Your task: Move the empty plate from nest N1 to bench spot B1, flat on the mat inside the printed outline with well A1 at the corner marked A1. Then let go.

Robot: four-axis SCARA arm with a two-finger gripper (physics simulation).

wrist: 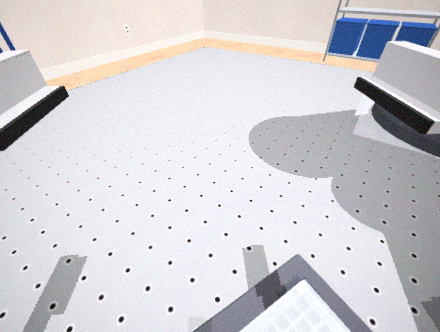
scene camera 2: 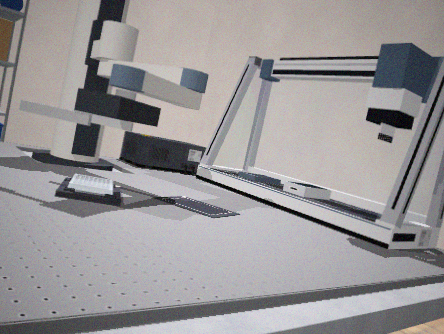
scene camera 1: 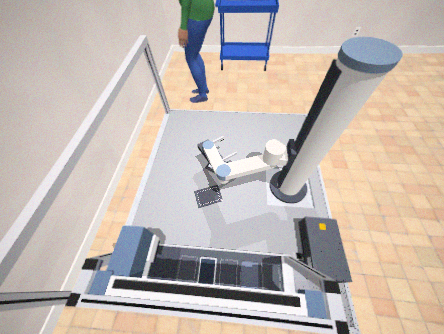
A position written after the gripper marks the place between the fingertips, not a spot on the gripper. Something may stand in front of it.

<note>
The gripper (scene camera 2: 49, 110) holds nothing. Also in view: a white well plate (scene camera 2: 86, 184). Further things: a dark outline mat (scene camera 2: 184, 202) and a dark nest (scene camera 2: 63, 190).
The white well plate is seen too in the wrist view (wrist: 301, 301). The gripper shows as well in the wrist view (wrist: 214, 68). The dark nest shows as well in the wrist view (wrist: 255, 301).
</note>
